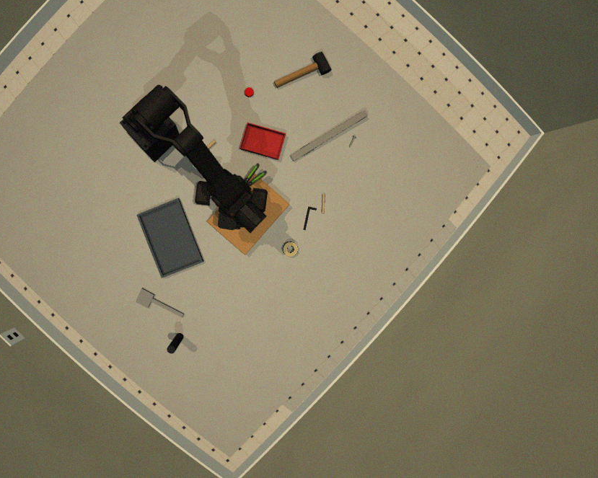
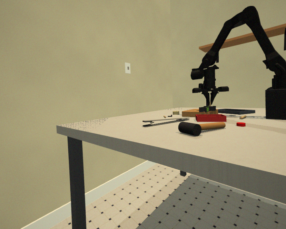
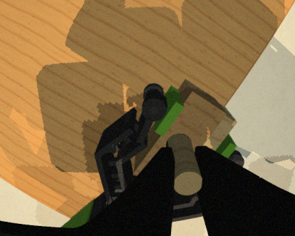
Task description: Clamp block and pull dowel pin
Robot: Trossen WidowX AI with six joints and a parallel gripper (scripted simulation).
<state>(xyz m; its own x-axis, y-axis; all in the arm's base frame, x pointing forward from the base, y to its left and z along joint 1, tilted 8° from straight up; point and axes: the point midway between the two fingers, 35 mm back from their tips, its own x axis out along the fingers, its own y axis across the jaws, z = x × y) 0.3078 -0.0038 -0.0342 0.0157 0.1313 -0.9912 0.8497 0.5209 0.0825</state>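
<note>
Now: the dowel pin 4 cm below my hand. Round my hand: small wooden block (6 cm below); then wooden board (6 cm ahead, 1 cm to the right, 9 cm below); then bench stop (1 cm behind, 1 cm to the right, 6 cm below).
</note>
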